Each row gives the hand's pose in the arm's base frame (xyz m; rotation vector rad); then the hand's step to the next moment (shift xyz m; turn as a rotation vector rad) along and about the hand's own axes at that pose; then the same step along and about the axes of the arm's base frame.
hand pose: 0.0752 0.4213 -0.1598 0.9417 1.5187 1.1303
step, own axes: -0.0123 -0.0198 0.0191 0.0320 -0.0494 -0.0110
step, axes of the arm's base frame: 0.0207 -0.0130 -0.0176 -0.0190 0.0148 -0.0548
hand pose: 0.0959 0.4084 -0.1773 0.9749 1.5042 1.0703
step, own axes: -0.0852 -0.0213 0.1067 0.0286 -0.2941 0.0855
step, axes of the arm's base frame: 0.1181 -0.0712 -0.0083 0.0625 -0.0432 -0.2981
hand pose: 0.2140 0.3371 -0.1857 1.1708 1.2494 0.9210
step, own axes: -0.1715 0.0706 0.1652 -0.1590 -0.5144 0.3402
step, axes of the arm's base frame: 0.1470 -0.1762 0.0951 0.2705 -0.3058 -0.4888
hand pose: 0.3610 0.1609 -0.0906 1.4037 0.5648 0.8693
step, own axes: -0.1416 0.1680 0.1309 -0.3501 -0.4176 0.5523
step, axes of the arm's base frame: -0.0108 -0.2001 0.1589 0.3079 -0.5907 -0.3978
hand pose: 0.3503 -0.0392 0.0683 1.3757 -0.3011 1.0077
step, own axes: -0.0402 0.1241 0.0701 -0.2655 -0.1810 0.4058
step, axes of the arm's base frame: -0.0886 -0.0954 0.0706 0.1291 -0.4532 -0.2142
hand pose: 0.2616 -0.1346 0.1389 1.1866 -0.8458 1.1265
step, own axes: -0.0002 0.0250 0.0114 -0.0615 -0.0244 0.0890
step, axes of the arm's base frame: -0.0235 -0.0112 0.0088 0.0127 -0.1001 -0.0460
